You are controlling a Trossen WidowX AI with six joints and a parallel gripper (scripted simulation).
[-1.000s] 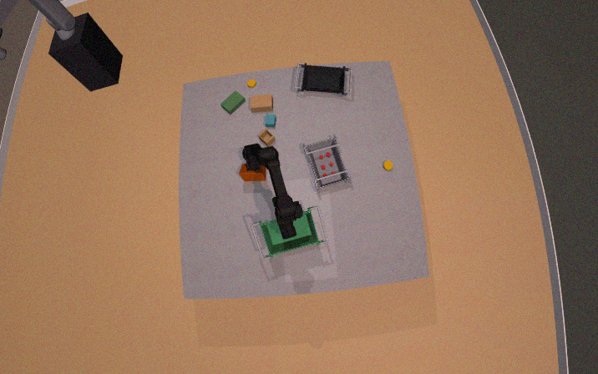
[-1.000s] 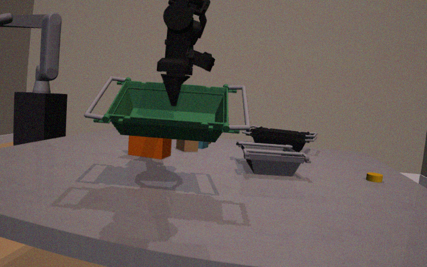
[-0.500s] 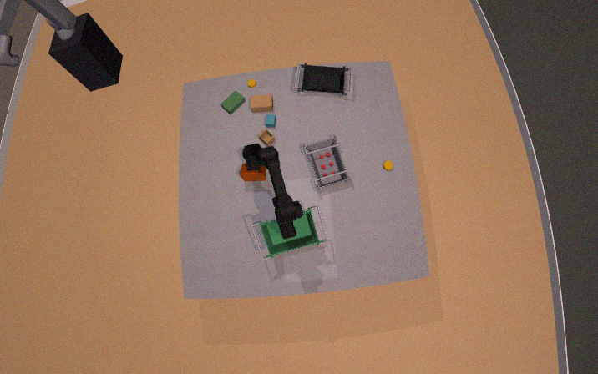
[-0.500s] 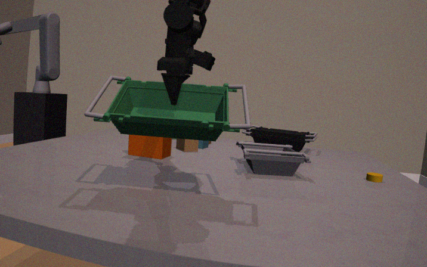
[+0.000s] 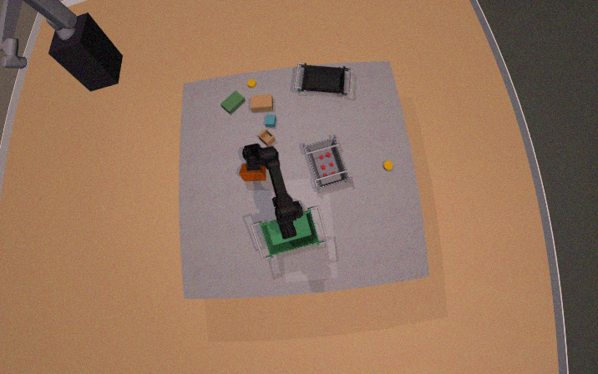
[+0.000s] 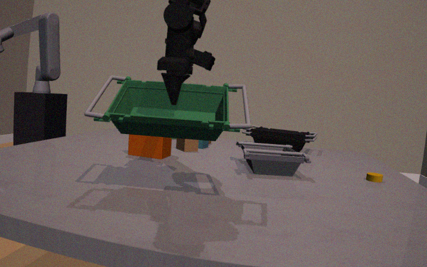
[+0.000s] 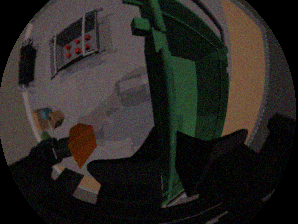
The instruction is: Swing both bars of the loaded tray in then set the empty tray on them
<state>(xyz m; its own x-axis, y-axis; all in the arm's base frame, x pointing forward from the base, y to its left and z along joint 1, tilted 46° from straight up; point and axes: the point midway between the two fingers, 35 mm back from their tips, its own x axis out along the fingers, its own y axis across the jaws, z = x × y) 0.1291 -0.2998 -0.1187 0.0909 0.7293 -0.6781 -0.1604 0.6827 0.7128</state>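
The green tray lies 7 cm to the right of my gripper tip and 1 cm ahead of it. Also, from my gripper tip: small box: 48 cm to the left, 16 cm below, 7 cm behind; then cyan block: 58 cm to the left, 15 cm below, 4 cm behind; then tan block: 69 cm to the left, 15 cm below, 8 cm behind.
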